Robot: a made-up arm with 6 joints.
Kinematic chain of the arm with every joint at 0, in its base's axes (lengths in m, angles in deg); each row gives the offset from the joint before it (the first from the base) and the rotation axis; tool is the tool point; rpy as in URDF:
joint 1: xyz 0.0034 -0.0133 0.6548 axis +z
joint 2: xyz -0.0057 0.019 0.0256 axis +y
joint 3: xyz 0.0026 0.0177 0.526 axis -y
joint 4: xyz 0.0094 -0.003 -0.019 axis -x
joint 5: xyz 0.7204 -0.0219 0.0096 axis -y
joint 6: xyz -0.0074 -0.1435 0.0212 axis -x
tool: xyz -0.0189 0.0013 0.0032 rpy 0 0 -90
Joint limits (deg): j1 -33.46..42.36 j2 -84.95..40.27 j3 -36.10..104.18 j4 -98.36..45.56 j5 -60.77..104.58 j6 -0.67..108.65
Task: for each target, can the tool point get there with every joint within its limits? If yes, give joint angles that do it. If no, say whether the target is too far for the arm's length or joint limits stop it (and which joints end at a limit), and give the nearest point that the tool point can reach.
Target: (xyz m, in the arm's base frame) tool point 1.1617 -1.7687 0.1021
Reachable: no: too far | nearest point 0.7348 -0.6596 0.6943 | short by 1.328 m
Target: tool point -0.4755 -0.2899 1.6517
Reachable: yes | joints 16.53 -57.94 41.07 -4.71 38.55 43.33
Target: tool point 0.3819 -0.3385 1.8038
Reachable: yes | joints -26.04 19.82 82.25 3.98 9.40 66.89
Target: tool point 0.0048 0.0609 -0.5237
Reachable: no: joint limits stop it (at a limit: joint 1, joint 2, joint 3, joint 4, joint 5, joint 6) | nearest point 0.2364 0.2175 0.3183 | short by 0.887 m
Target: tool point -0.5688 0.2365 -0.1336
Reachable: no: joint limits stop it (at a limit: joint 2, joint 3, joint 4, joint 6) | nearest point -1.1035 0.4699 0.4955 | short by 0.858 m
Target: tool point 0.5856 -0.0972 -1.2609
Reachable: no: too far | nearest point 0.4170 -0.0729 0.3226 | short by 1.593 m
